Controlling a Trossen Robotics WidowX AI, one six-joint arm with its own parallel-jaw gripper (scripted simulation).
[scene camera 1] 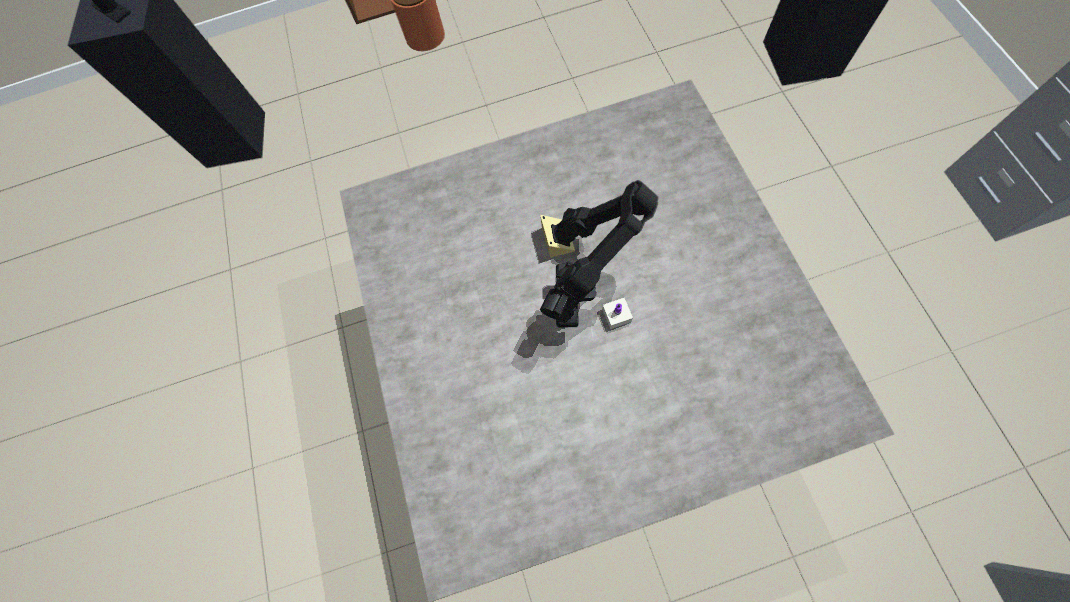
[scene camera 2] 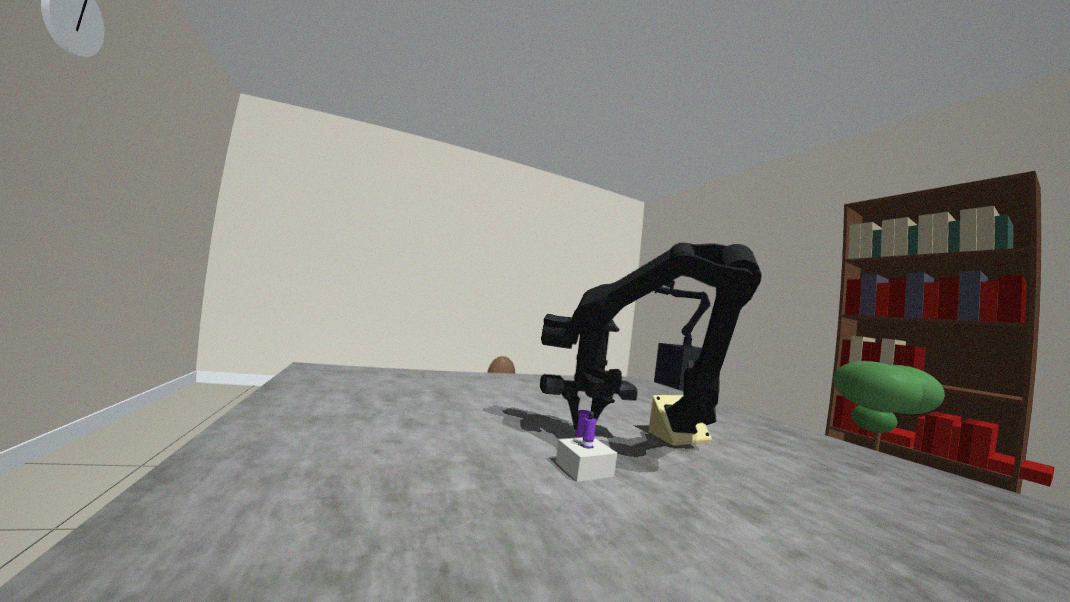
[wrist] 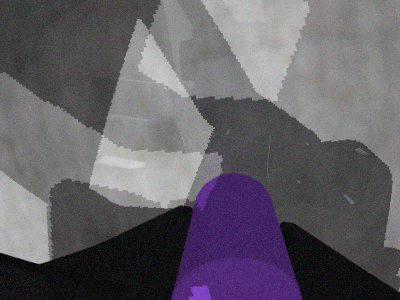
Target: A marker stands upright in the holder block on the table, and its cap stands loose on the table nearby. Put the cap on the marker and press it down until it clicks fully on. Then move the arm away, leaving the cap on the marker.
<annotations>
gripper: holds a purple cap (wrist: 234,239)
</annotations>
